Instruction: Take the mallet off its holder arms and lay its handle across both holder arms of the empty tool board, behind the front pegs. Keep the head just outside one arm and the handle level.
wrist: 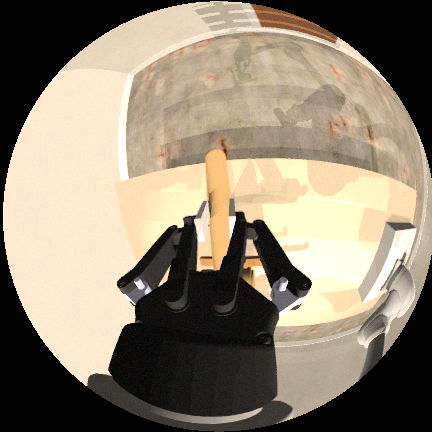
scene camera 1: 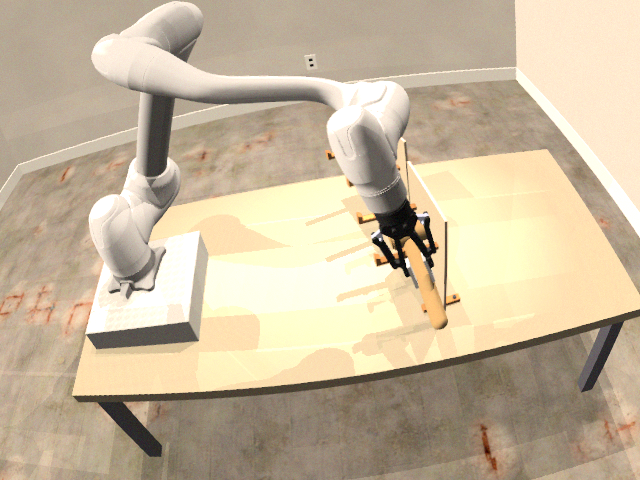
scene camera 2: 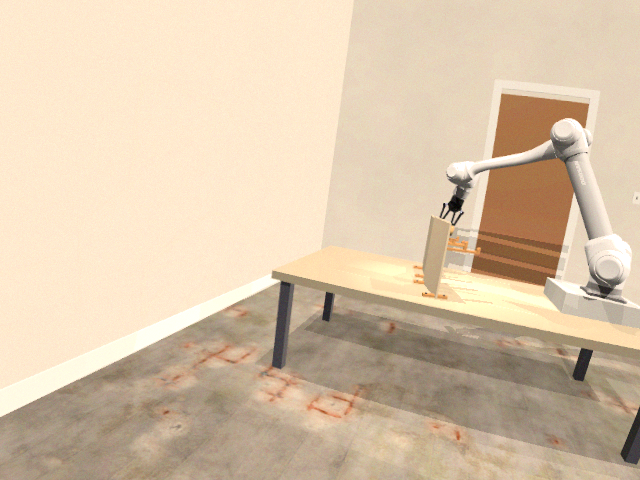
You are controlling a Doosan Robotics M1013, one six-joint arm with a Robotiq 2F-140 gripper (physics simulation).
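Places are measured from the arm's base along level axes (x ahead, y left, z up), in millimetres.
Pixels of known places: gripper, fingertip midpoint: (wrist: pixel 218 207) (scene camera 1: pixel 424 280); arm's base at its link origin: (scene camera 1: pixel 137 271) (scene camera 2: pixel 601 295).
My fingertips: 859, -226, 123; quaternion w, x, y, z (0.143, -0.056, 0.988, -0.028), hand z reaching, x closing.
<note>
Ahead of a thing's pixels: the offset from my fingertips to its top centre, as dx, dy, dz. "spot": to the spot under its first point. Level surfaces: height alone.
The wooden mallet {spot: +21, -55, -22} (scene camera 1: pixel 435 304) (wrist: pixel 216 175) is in my gripper (scene camera 1: pixel 421 271) (scene camera 2: pixel 447 221) (wrist: pixel 218 207), which is shut on its handle. The handle points to the table's front edge and leans slightly between the fingers in the wrist view. The head is partly hidden behind the fingers in scene camera 1. The nearer upright tool board (scene camera 1: pixel 438 240) (scene camera 2: pixel 435 253) stands close beside the handle. Its orange holder arms, one farther back {spot: -135, +244, -6} (scene camera 1: pixel 366 218) and one nearer {spot: -99, +88, -7} (scene camera 1: pixel 381 259), stick out toward the robot base, with upturned pegs at their ends. Whether the handle touches the arms, I cannot tell.
A second upright board {spot: -16, +409, +90} (scene camera 1: pixel 404 150) with orange holder arms (scene camera 1: pixel 349 181) stands farther back, partly hidden by my arm. The white base block (scene camera 1: pixel 149 304) (wrist: pixel 387 255) stands at the left of the table {dz -214} (scene camera 1: pixel 248 374) (scene camera 2: pixel 336 268) in scene camera 1. Orange feet (scene camera 1: pixel 452 299) (scene camera 2: pixel 434 296) hold the nearer board.
</note>
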